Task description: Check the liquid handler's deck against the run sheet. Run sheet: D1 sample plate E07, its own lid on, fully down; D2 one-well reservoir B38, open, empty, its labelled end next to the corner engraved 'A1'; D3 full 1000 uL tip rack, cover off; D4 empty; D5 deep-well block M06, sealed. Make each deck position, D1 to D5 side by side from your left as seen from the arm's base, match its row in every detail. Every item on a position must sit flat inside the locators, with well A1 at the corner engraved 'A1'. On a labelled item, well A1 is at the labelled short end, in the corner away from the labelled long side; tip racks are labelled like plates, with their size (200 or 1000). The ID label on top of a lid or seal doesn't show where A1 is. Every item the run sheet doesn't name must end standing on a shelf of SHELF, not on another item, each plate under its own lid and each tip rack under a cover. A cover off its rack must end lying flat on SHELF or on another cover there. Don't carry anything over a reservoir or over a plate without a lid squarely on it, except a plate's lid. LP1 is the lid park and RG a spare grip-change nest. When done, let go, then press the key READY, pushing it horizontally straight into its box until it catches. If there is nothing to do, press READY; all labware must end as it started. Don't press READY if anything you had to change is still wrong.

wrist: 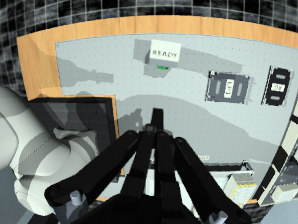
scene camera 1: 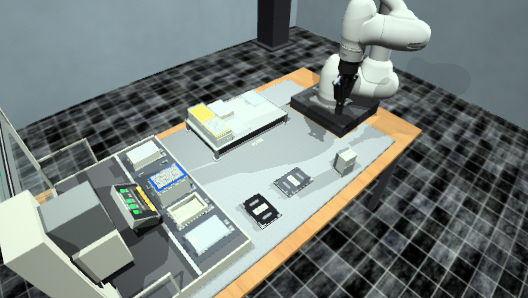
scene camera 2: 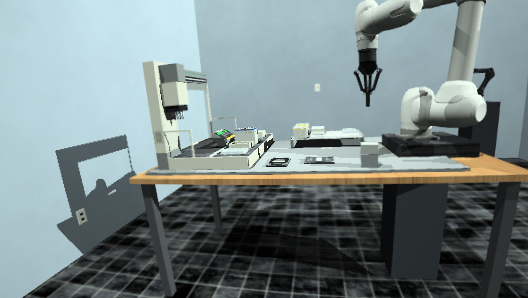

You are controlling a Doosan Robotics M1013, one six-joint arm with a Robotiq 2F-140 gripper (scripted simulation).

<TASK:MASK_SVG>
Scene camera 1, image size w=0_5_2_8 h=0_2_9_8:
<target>my gripper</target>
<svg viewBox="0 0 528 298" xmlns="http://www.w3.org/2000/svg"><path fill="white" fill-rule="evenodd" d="M360 62L350 63L339 59L338 79L332 81L334 99L336 100L335 113L338 115L342 114L344 102L347 101L346 98L349 98L354 84L359 77L356 74Z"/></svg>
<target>white reservoir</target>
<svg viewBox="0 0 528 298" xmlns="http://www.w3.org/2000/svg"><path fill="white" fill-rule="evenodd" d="M196 192L167 209L168 214L179 229L190 224L209 210L207 204Z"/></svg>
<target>blue-rimmed tip rack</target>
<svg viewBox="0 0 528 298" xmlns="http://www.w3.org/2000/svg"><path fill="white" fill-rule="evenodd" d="M177 163L148 178L150 187L152 187L157 200L163 207L192 190L187 174Z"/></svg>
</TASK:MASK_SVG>
